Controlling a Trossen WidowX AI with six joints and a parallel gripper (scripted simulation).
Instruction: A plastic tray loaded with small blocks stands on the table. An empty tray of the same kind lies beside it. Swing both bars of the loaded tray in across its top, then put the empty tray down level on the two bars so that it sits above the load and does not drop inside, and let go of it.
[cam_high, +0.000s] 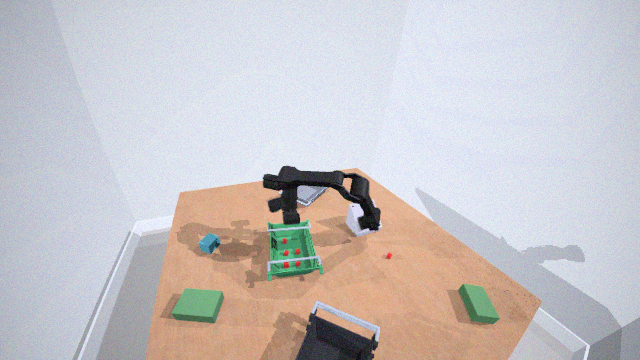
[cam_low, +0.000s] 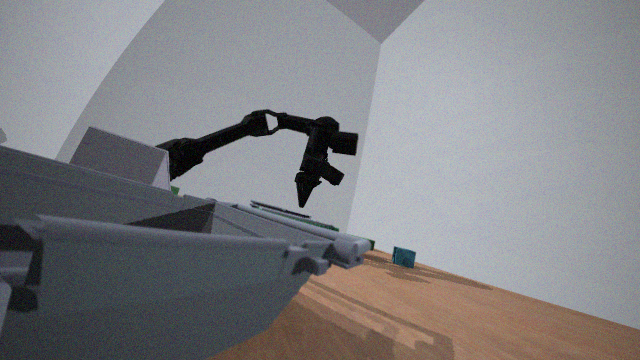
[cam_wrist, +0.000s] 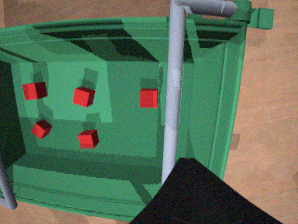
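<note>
Now: gripper tip 21 cm past the grey tray, 30 cm to the left of it and 4 cm above it. From my gripper tip the other things lie so: red block 37 cm behind, 26 cm to the left, 8 cm below; then blue cube 33 cm ahead, 5 cm to the right, 7 cm below.
</note>
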